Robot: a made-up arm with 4 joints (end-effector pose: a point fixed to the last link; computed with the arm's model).
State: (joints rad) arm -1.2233 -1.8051 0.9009 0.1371
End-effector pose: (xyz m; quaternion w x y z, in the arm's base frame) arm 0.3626 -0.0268 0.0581 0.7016 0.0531 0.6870 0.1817
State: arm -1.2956 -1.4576 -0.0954 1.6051
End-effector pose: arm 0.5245 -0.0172 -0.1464 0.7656 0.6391 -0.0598 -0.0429
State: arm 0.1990 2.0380 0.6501 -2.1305
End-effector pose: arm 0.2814 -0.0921 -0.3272 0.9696 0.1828 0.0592 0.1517
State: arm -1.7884 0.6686 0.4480 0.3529
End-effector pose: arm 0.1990 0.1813 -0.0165 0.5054 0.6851 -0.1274 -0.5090
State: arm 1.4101 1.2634 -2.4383 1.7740
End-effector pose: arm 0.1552 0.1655 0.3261 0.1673 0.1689 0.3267 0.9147
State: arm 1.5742 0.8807 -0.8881 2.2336
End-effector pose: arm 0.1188 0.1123 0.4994 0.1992 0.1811 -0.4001 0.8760
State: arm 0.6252 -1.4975 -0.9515 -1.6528
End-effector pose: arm 0.4225 -0.4650 0.4309 0.0146 0.0326 -0.9863 -0.1611
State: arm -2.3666 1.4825 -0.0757 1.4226
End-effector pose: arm 0.1187 0.2756 0.0261 0.0456 0.1087 -0.4100 -0.9044
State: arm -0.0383 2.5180 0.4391 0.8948
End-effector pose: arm 0.3004 -0.1995 -0.1127 0.1349 -0.1554 0.9640 0.1684
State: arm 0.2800 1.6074 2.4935 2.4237
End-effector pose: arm 0.0026 0.0597 0.1743 0.1882 0.3535 0.4060 0.8215
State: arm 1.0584 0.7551 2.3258 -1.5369
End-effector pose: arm 0.4411 0.2288 0.0331 0.7388 0.5368 -0.0605 -0.4029
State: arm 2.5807 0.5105 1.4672 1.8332
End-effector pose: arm 0.1539 0.0792 0.0847 0.3153 0.3911 0.6972 -0.5115
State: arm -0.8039 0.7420 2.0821 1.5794
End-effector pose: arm 0.1965 -0.0601 0.1812 0.3227 -0.2441 -0.1181 -0.9069
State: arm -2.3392 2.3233 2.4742 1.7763
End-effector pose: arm 0.0584 0.1381 0.2721 0.2939 0.0393 -0.7240 0.6229
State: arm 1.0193 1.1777 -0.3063 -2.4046
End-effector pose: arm -0.0012 -0.4263 0.3191 0.6328 -0.5242 0.4804 -0.3067
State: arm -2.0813 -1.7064 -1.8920 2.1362
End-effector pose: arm 0.5585 0.4672 0.0740 0.3682 -0.8782 -0.1772 0.2484
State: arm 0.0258 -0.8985 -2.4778 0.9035
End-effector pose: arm 0.5427 -0.1501 -0.0809 0.3354 0.7369 0.0068 0.5869
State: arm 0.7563 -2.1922 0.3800 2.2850
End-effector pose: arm 0.6262 -0.2585 0.1395 0.8569 -0.5000 0.0008 0.1255
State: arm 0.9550 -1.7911 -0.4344 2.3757
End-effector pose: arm 0.6153 -0.2958 0.3415 0.9168 -0.2629 -0.2985 0.0354
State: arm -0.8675 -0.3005 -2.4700 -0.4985
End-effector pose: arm 0.6578 -0.0007 -0.1903 0.3147 0.0429 -0.2786 0.9064
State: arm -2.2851 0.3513 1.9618 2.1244
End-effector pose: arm 0.2541 -0.1460 0.0503 0.6613 -0.1020 0.2595 -0.6964
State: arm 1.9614 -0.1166 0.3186 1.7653
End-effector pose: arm 0.2644 0.2097 0.2888 0.2665 -0.6284 -0.4809 0.5502
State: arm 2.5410 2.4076 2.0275 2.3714
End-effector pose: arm 0.0594 -0.2133 0.3378 0.0995 -0.3733 0.9175 -0.0940
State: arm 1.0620 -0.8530 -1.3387 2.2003
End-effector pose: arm 0.6202 -0.1967 0.4293 0.8424 0.2241 -0.4080 0.2714
